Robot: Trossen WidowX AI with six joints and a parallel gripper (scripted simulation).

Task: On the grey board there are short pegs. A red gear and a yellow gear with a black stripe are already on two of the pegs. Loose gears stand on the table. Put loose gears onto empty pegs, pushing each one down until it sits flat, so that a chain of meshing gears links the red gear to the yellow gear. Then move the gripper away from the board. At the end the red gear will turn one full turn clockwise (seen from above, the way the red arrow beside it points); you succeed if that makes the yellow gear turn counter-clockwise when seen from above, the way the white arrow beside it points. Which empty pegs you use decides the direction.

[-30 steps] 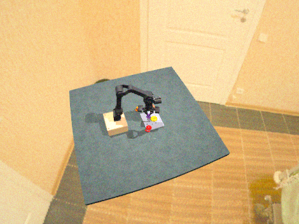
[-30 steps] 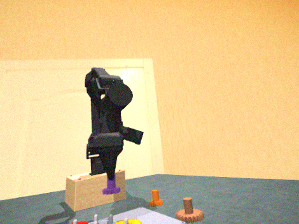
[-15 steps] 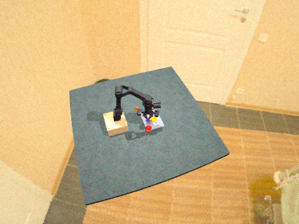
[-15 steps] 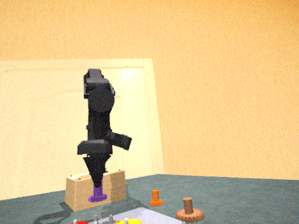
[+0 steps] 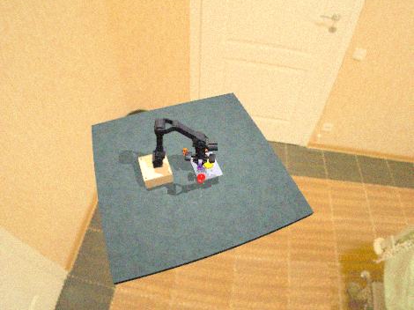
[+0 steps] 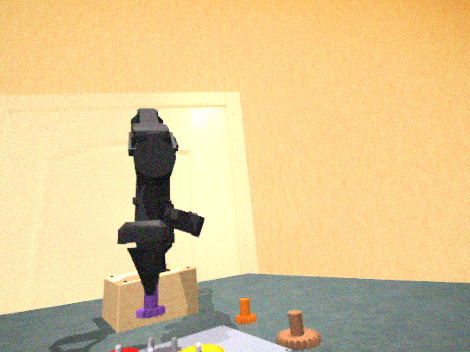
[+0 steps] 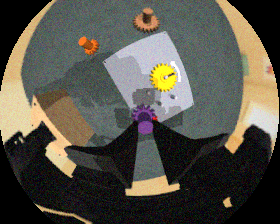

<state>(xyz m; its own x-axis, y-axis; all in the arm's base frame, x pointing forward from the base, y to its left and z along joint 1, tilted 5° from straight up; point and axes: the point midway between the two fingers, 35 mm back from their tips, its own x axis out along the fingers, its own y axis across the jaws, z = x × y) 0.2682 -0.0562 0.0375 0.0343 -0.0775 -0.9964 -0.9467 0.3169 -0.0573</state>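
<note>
The purple gear lies 1 cm below my gripper tip. From my gripper tip the other things lie so: red gear: 4 cm to the right, 7 cm below; then yellow gear: 7 cm ahead, 5 cm to the left, 7 cm below; then white arrow: 11 cm ahead, 5 cm to the left, 8 cm below.
</note>
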